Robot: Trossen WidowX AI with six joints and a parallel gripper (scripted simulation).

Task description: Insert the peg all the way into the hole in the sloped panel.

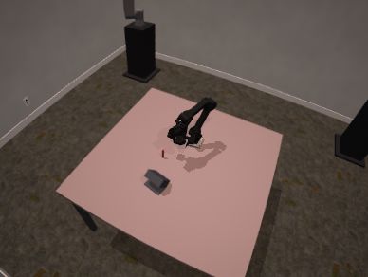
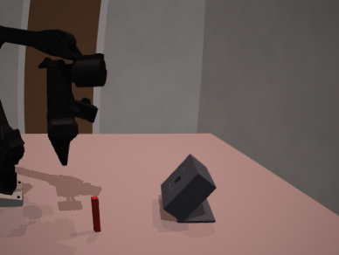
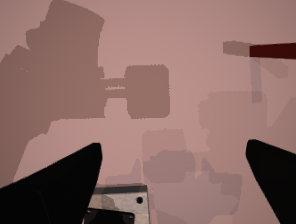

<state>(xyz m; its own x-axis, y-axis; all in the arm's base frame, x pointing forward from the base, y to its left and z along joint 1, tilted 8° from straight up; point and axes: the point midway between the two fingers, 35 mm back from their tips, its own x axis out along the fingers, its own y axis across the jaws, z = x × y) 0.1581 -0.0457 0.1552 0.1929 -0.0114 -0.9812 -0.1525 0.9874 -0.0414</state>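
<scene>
My gripper is now 7 cm short of the red peg, 10 cm to the left of it and 12 cm above it. The rest, counted from my hand: grey base plate: 30 cm ahead, 3 cm to the right, 16 cm below.
</scene>
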